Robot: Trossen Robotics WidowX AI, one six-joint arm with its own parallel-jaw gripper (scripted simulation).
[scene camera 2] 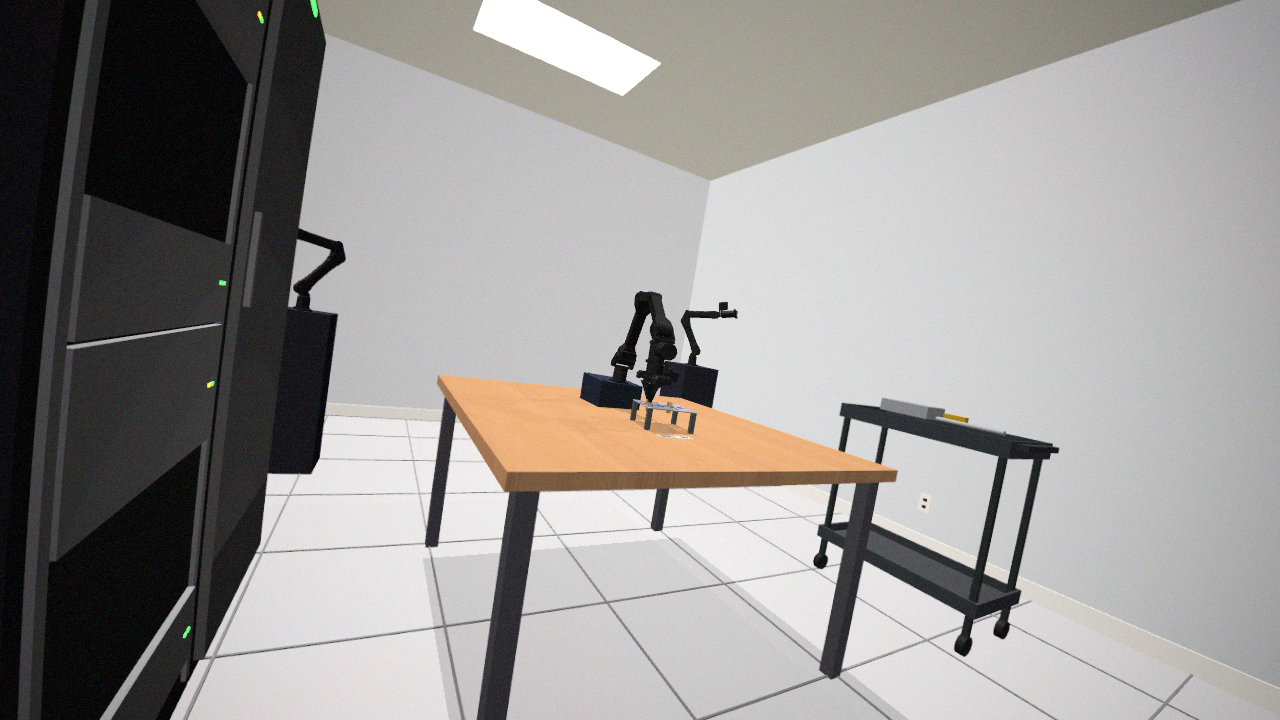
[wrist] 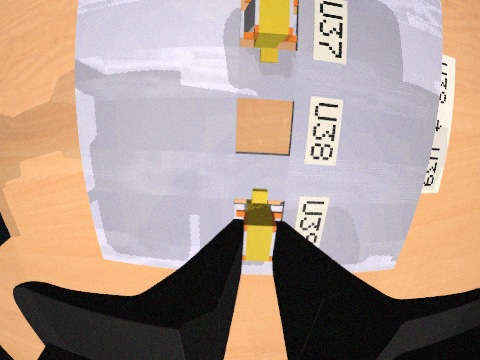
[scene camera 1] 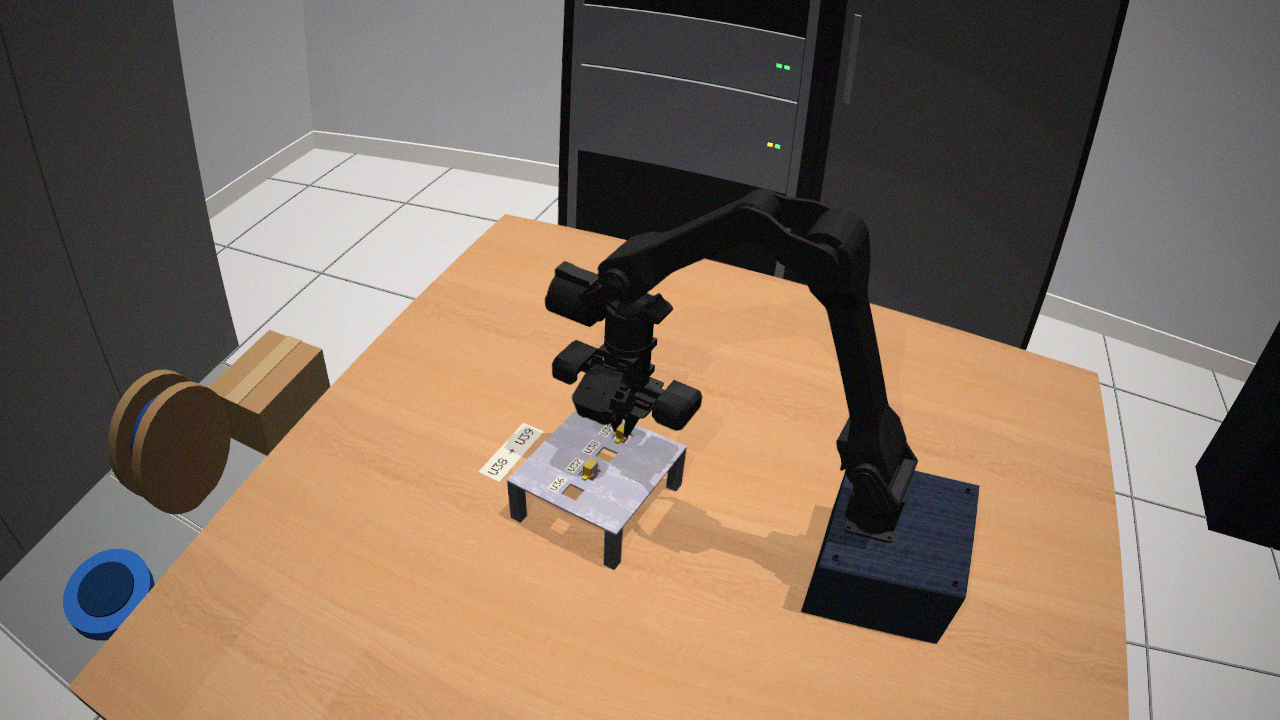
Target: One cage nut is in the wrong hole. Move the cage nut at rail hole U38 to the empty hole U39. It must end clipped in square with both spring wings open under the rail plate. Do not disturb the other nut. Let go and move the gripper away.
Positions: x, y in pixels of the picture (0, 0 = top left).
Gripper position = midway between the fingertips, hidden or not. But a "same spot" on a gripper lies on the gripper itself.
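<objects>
The gripper can be seen in scene camera 2 (649, 402), in scene camera 1 and in the wrist view. On the gripper (wrist: 194, 306) and (scene camera 1: 630, 415) are the same spot.
</objects>
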